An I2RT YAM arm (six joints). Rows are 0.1 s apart.
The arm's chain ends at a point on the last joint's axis. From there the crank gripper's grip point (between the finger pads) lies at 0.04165 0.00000 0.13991 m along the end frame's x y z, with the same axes.
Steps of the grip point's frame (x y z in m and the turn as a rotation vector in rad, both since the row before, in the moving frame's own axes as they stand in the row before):
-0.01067 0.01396 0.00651 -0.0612 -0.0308 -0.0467
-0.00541 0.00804 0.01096 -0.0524 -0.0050 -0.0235
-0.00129 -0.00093 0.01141 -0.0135 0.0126 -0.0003
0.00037 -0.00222 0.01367 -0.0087 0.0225 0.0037
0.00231 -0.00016 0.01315 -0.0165 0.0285 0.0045
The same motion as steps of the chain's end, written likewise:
-0.00650 0.00721 0.00550 -0.0612 -0.0308 -0.0467
-0.00478 0.00168 0.01092 -0.0524 -0.0050 -0.0235
-0.00305 -0.00280 0.01196 -0.0135 0.0126 -0.0003
-0.00276 -0.00359 0.01465 -0.0087 0.0225 0.0037
-0.00165 -0.00265 0.01441 -0.0165 0.0285 0.0045

